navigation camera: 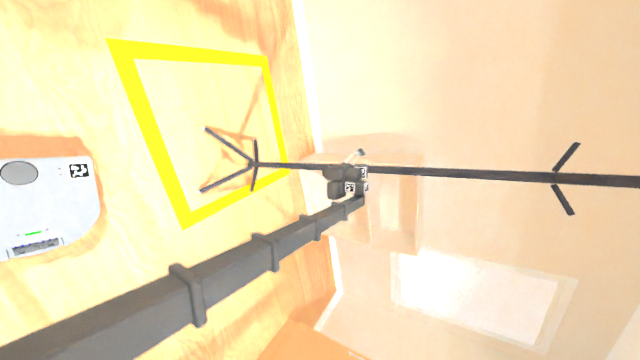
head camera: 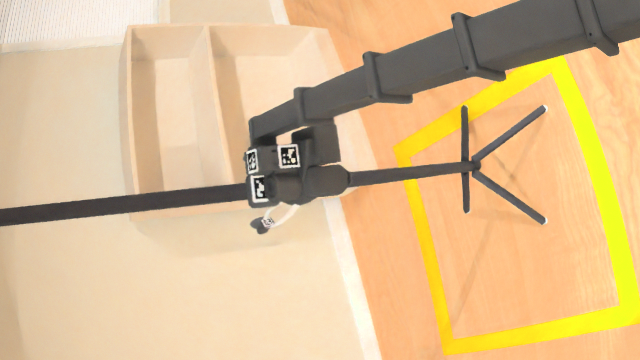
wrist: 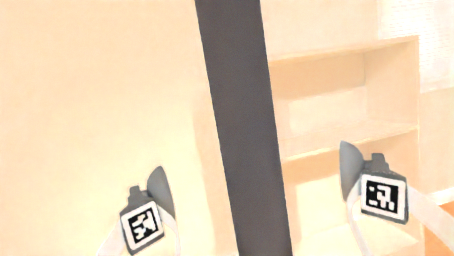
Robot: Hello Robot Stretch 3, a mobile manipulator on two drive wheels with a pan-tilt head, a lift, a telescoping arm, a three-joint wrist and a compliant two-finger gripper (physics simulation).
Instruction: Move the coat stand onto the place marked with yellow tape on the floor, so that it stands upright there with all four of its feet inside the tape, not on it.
In view: the gripper [head camera: 252,191], a dark coat stand [wrist: 234,48], a yellow tape square [head camera: 522,77] and a pale shelf unit [head camera: 257,66].
The gripper is seen too in the wrist view [wrist: 251,173]. The yellow tape square is seen too in the navigation camera view [navigation camera: 123,52]. The pale shelf unit shows as well in the navigation camera view [navigation camera: 401,197] and in the wrist view [wrist: 314,90].
